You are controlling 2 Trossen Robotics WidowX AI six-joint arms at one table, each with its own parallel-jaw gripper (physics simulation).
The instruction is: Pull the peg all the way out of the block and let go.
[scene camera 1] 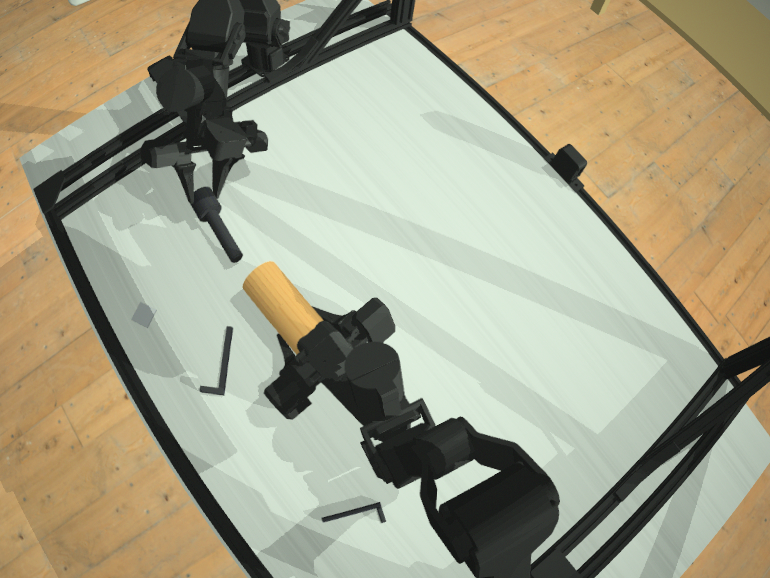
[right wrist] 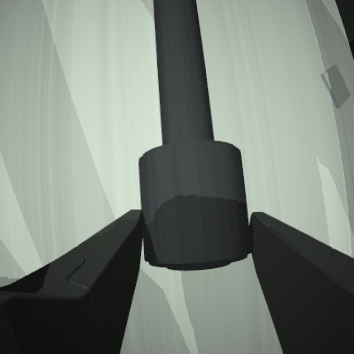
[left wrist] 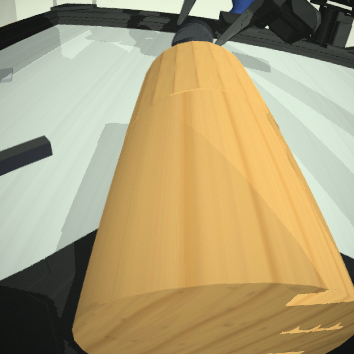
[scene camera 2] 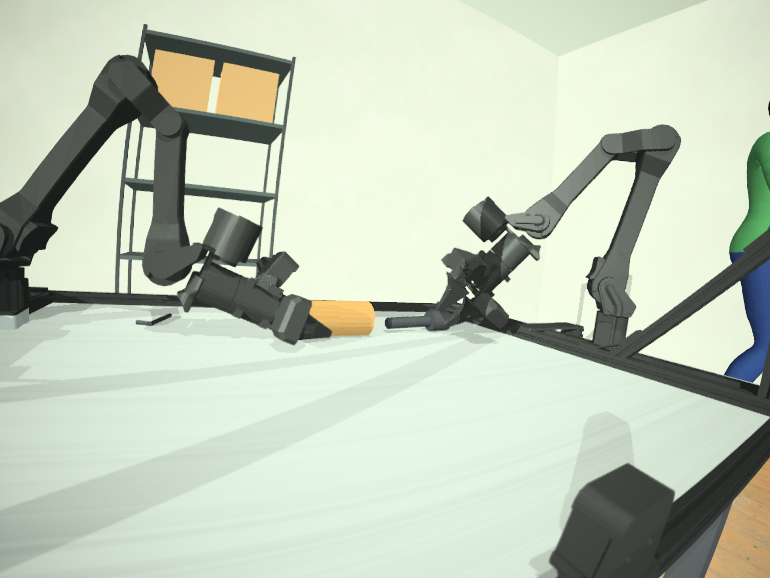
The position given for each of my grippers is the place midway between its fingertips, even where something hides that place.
My right gripper (scene camera 1: 203,200) carries a dark peg (scene camera 1: 206,206), clear of everything else. Further things: my left gripper (scene camera 1: 294,322) and a wooden block (scene camera 1: 277,298).
The dark peg is seen too in the right wrist view (right wrist: 192,194), in the left wrist view (left wrist: 193,29) and in scene camera 2 (scene camera 2: 433,320). The wooden block also shows in the left wrist view (left wrist: 209,230) and in scene camera 2 (scene camera 2: 345,318). My left gripper also shows in the left wrist view (left wrist: 197,237) and in scene camera 2 (scene camera 2: 323,331). The right wrist view misses the wooden block: it is out of frame.
